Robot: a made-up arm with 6 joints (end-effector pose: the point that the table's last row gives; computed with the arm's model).
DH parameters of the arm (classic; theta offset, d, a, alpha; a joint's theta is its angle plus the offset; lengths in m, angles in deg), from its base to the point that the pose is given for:
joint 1: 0 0.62 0.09 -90
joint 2: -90 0 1.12 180
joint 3: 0 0 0.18 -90
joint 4: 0 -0.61 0 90
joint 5: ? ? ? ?
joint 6: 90 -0.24 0 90
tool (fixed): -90 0 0 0
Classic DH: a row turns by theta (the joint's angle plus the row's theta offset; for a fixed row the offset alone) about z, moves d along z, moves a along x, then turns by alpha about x.
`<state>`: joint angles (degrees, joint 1 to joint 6).
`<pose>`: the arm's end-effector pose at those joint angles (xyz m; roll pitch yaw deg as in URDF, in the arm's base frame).
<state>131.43 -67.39 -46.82 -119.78 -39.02 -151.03</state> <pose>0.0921 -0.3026 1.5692 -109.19 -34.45 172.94</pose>
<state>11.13 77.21 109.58 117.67 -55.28 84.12</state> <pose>1.6698 0.1505 1.4971 -157.97 -38.85 -58.06</pose>
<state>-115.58 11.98 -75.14 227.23 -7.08 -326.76</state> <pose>-0.2243 -0.5189 0.8786 133.54 80.72 -81.44</pose>
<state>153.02 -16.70 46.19 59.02 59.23 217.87</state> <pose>0.0558 -0.2268 2.4754 -6.66 -41.07 -104.68</pose>
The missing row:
joint 5: 0 0 0 -90
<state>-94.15 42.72 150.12 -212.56 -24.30 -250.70</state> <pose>-0.0784 -0.3460 2.1549 -94.80 -49.99 106.00</pose>
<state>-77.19 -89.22 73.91 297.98 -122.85 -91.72</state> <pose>-0.1620 1.5156 0.6928 31.69 -12.70 -27.68</pose>
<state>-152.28 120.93 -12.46 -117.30 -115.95 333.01</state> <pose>-0.7133 -0.5914 -0.5143 -115.36 -1.99 -99.20</pose>
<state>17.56 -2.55 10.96 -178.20 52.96 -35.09</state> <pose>0.7422 0.2285 1.9040 -147.18 39.42 15.70</pose>
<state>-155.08 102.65 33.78 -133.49 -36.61 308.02</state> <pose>-1.5269 -0.8239 -0.2736 -147.12 36.93 -122.31</pose>
